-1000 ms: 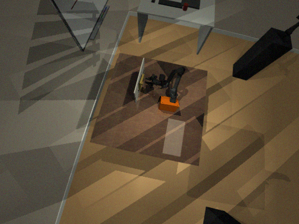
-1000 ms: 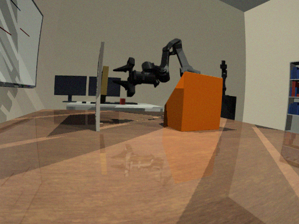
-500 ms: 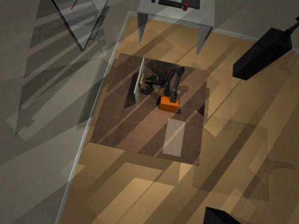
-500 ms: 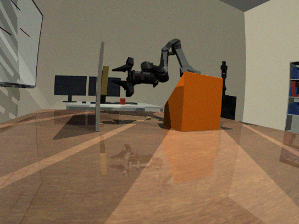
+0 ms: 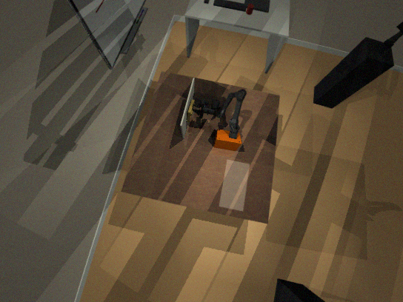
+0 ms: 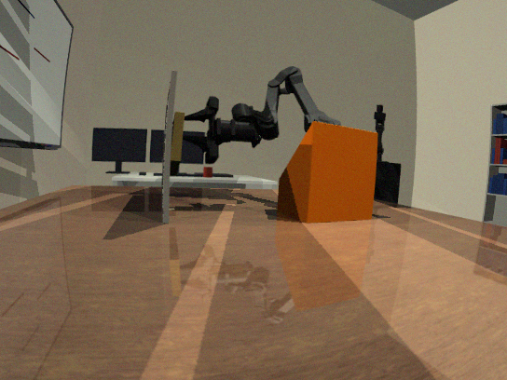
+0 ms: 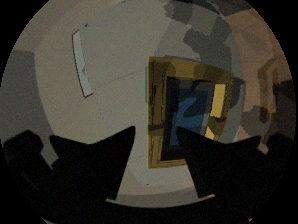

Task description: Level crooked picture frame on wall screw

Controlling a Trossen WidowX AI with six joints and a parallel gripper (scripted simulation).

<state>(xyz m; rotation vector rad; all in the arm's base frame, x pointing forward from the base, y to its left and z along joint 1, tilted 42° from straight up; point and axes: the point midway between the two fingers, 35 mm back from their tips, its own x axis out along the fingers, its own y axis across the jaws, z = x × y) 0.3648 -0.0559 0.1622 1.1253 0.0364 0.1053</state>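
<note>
My gripper tip is now 20 mm short of the picture frame, 10 mm to the right of it and 50 mm above it. From my gripper tip the other things lie so: wall panel: 30 mm ahead, 60 mm below.
</note>
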